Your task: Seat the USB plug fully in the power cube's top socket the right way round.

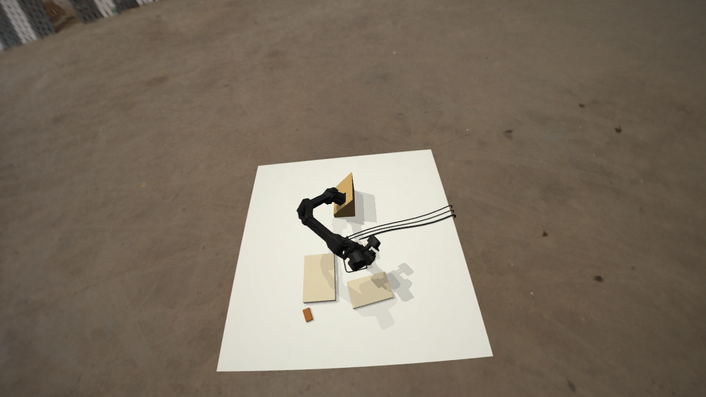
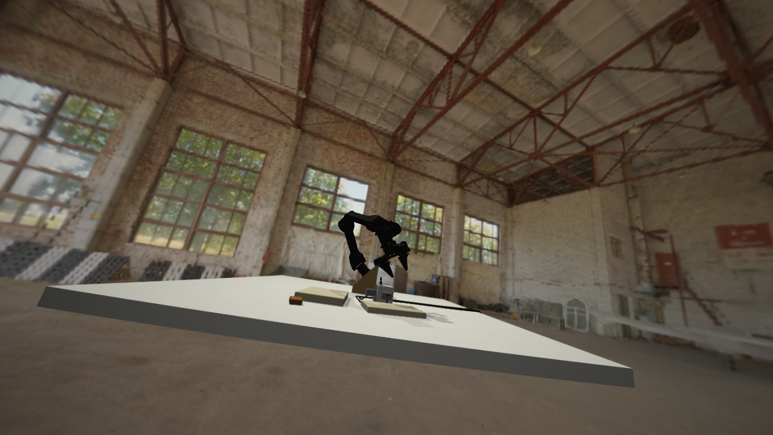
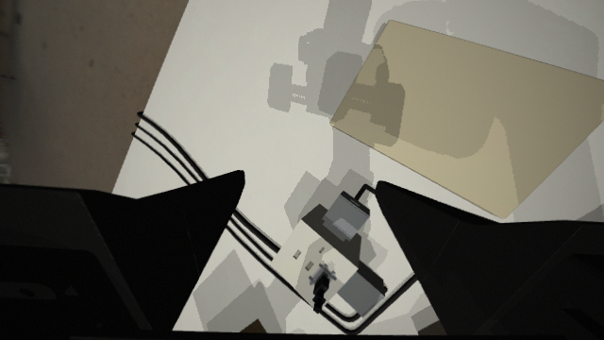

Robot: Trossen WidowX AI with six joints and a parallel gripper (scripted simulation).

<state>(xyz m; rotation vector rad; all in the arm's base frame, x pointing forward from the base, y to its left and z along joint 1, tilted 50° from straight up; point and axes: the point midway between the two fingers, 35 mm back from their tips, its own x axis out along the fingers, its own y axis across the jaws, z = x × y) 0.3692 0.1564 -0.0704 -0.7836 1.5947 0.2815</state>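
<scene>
Right now my gripper tip is 8 cm past the black USB plug, 8 cm to the left of it and 5 cm above it. From my gripper tip the other things lie so: orange block 25 cm ahead, 34 cm to the right, 13 cm below.
</scene>
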